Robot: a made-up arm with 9 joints. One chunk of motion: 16 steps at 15 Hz.
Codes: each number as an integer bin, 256 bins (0 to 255) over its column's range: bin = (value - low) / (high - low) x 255, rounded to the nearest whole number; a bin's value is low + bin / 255 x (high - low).
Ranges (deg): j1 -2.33..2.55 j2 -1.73..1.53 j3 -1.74..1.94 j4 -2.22..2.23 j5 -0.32..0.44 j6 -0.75..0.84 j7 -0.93..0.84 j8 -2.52..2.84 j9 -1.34..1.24
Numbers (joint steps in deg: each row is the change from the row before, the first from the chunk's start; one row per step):
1: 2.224 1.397 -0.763 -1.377 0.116 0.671 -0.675 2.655 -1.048
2: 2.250 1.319 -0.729 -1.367 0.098 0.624 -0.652 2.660 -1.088
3: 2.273 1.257 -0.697 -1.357 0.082 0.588 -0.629 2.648 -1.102
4: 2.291 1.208 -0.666 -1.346 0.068 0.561 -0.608 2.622 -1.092
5: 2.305 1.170 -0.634 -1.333 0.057 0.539 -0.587 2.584 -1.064
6: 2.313 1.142 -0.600 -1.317 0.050 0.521 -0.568 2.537 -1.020
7: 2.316 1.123 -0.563 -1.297 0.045 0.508 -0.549 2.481 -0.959
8: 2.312 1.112 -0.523 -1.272 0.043 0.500 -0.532 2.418 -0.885
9: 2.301 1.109 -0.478 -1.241 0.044 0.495 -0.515 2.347 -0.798
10: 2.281 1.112 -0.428 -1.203 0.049 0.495 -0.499 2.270 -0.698
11: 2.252 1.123 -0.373 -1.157 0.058 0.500 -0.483 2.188 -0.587
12: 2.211 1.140 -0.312 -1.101 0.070 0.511 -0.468 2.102 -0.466
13: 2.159 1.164 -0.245 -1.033 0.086 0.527 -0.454 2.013 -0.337
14: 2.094 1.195 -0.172 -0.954 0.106 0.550 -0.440 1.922 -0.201
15: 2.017 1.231 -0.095 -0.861 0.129 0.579 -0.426 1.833 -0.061
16: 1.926 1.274 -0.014 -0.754 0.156 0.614 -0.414 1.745 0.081
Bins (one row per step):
1: 238 245 68 48 146 228 37 246 29
2: 239 238 70 49 140 220 40 246 25
3: 241 234 72 49 135 215 43 246 24
4: 241 230 74 50 130 210 46 245 25
5: 242 227 77 51 126 207 49 243 27
6: 243 225 79 52 124 204 52 241 32
7: 243 223 82 53 122 202 55 238 38
8: 243 222 84 54 122 200 57 235 45
9: 242 222 87 56 122 200 60 232 54
10: 241 222 91 58 124 200 62 228 63
11: 239 223 95 61 127 200 64 224 74
12: 237 224 99 64 131 202 67 220 86
13: 235 226 104 68 136 205 69 216 99
14: 231 229 109 73 143 208 71 211 113
15: 227 232 114 78 151 213 73 207 126
16: 222 235 120 84 160 219 74 203 140

